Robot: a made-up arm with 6 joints. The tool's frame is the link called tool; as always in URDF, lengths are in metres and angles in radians. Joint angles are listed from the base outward. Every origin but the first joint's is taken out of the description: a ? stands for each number. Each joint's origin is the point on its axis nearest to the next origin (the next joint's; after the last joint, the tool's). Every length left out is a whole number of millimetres.
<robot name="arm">
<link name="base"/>
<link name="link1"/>
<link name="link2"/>
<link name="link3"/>
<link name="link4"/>
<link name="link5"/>
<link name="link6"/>
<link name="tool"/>
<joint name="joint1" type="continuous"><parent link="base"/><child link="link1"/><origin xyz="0.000 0.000 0.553" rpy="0.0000 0.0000 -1.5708"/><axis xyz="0 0 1"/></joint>
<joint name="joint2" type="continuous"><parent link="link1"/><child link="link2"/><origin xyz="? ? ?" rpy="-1.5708 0.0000 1.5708"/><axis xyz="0 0 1"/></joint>
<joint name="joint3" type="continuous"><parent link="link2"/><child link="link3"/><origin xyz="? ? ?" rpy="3.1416 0.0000 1.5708"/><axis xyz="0 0 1"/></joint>
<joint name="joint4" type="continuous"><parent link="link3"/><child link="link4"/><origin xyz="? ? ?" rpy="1.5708 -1.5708 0.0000"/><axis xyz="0 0 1"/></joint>
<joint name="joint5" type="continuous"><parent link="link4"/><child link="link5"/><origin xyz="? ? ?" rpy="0.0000 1.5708 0.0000"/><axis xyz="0 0 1"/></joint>
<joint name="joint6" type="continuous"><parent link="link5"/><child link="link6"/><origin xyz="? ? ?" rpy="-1.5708 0.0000 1.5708"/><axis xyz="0 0 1"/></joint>
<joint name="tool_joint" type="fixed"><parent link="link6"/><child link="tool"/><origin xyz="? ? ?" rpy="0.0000 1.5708 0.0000"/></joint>
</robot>
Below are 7 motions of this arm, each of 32 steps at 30 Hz.
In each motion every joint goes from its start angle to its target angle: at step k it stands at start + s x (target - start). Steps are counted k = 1, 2, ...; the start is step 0. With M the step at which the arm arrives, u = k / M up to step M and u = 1 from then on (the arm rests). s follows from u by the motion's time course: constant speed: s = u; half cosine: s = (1 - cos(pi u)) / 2; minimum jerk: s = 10 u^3 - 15 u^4 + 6 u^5.
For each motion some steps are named. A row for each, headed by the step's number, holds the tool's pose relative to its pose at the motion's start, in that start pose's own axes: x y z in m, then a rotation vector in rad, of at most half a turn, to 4 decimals.
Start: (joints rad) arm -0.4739 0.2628 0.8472 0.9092 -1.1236 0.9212
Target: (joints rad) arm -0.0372 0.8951 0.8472 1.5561 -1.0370 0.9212
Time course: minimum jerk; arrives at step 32
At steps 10, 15, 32:
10: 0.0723 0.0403 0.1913 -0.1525 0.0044 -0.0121
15: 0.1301 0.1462 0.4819 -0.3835 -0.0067 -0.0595
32: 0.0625 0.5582 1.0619 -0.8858 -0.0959 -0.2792

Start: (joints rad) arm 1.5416 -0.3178 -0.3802 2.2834 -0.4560 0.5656
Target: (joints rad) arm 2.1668 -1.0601 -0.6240 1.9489 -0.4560 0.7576
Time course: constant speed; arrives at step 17
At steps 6, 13, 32:
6: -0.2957 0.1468 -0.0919 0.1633 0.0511 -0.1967
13: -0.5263 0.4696 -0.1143 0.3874 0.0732 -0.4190
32: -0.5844 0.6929 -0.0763 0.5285 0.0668 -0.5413

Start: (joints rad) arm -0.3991 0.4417 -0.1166 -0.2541 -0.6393 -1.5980
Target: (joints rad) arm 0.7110 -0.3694 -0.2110 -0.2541 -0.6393 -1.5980
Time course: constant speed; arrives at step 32
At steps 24, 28, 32:
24: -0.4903 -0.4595 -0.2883 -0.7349 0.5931 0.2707
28: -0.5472 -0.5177 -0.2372 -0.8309 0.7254 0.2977
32: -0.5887 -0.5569 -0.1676 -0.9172 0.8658 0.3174

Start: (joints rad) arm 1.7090 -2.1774 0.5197 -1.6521 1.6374 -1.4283
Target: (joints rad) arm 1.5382 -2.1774 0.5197 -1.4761 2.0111 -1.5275
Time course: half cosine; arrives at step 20
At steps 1, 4, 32:
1: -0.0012 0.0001 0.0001 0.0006 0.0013 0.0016
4: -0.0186 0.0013 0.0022 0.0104 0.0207 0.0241
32: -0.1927 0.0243 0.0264 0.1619 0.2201 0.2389

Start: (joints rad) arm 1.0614 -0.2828 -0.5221 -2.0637 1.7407 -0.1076
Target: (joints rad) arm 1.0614 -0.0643 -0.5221 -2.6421 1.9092 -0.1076
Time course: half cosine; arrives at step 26
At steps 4, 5, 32:
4: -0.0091 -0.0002 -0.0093 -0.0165 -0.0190 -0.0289
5: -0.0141 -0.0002 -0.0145 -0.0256 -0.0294 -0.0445
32: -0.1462 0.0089 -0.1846 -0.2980 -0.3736 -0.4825

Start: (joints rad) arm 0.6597 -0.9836 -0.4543 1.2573 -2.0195 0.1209
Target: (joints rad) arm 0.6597 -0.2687 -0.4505 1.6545 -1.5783 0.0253
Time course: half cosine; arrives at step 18
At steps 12, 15, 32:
12: -0.2923 0.1076 0.6080 -0.3563 -0.1955 -0.4448
15: -0.3394 0.1865 0.7502 -0.4720 -0.2661 -0.5273
32: -0.3538 0.2200 0.8004 -0.5170 -0.2937 -0.5542

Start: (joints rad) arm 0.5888 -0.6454 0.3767 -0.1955 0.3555 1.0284
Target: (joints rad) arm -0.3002 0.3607 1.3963 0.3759 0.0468 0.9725
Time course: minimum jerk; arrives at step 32
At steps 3, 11, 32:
3: 0.0063 0.0046 -0.0003 -0.0096 0.0005 0.0014
11: 0.1803 0.1380 -0.0514 -0.3047 0.0302 0.0429
32: 0.3795 0.1935 -0.6738 -1.3424 0.3279 0.1273

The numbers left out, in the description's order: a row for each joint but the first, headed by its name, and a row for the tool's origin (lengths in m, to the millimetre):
joint2: 0.000 0.000 0.000
joint3: 0.000 -1.198 0.000
joint4: 0.000 0.526 0.000
joint5: 0.213 0.000 0.000
joint6: 0.000 0.000 0.000
tool: 0.000 0.000 0.000

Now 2 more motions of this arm.
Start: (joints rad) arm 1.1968 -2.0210 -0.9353 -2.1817 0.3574 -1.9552
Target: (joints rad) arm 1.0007 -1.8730 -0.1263 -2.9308 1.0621 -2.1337
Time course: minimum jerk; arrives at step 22
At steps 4, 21, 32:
4: 0.0010 -0.0295 -0.0030 0.0416 0.0206 0.0104
21: -0.1406 -0.6108 -0.0358 0.8243 0.0276 0.1473
32: -0.1409 -0.6112 -0.0358 0.8248 0.0272 0.1474

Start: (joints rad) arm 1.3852 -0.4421 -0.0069 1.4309 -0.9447 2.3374
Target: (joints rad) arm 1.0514 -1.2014 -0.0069 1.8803 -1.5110 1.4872
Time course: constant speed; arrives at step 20
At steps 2, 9, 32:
2: -0.0820 0.0776 0.0278 0.1163 0.0194 0.1203
9: -0.4087 0.2752 0.1678 0.5412 0.1566 0.5375
32: -0.9620 0.3229 0.4971 1.2189 0.6200 1.1465

